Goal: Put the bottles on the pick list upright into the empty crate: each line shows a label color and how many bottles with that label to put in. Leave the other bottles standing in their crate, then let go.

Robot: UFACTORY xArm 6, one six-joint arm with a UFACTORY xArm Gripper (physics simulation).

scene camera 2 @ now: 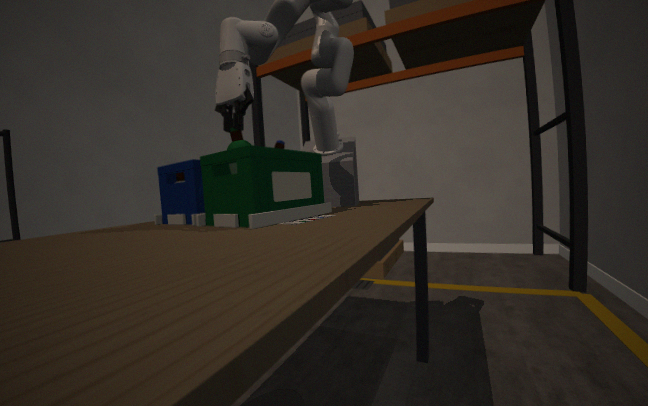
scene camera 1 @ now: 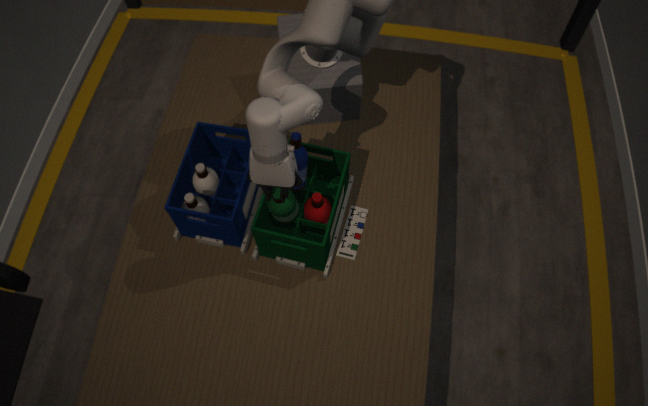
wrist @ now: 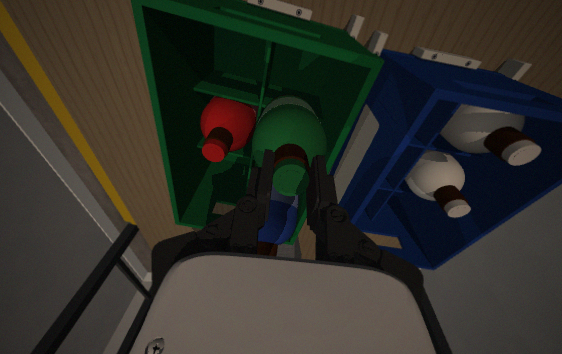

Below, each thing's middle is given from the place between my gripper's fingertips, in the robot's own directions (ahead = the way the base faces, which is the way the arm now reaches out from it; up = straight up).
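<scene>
The green bottle (wrist: pixel 288 125) is 7 cm below my hand and 2 cm behind it, and going by their middles, it is the nearest to my hand of the things named here. I see the red bottle (wrist: pixel 227 125) 15 cm below my hand, 5 cm behind it and 9 cm to the left of it, while the blue bottle (wrist: pixel 283 210) is 9 cm below my hand, 15 cm behind it and 1 cm to the left of it. As for the pick list (scene camera 1: pixel 353 229), it is 24 cm below my hand, 18 cm to the left of it and 4 cm behind it. Going by their middles, the pick list is the farthest from my hand of the things named here.
</scene>
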